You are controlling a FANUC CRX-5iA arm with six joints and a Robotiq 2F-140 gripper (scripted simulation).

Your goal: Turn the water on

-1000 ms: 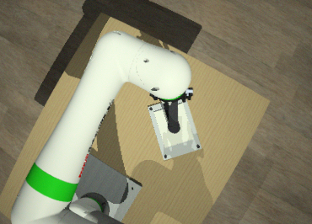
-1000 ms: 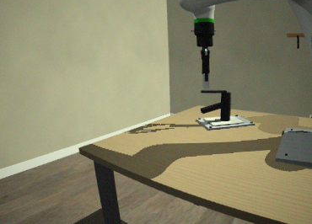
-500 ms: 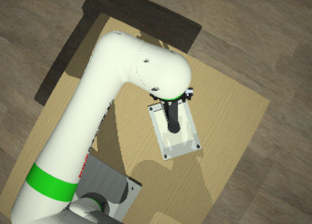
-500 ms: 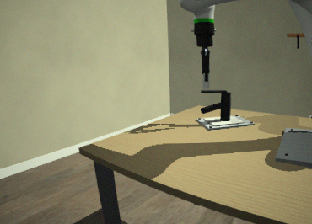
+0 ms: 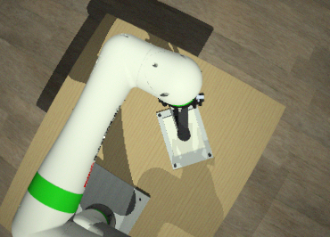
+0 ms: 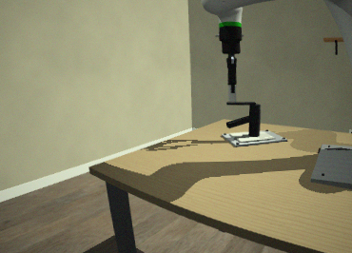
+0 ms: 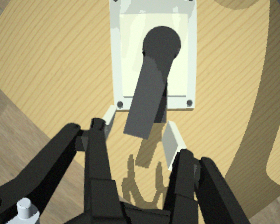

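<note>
Now: hand 4 cm past the lever, 4 cm above it and 1 cm to the left of it. The rest, counted from my hand: black tap: 10 cm below, 6 cm behind, 2 cm to the right.
</note>
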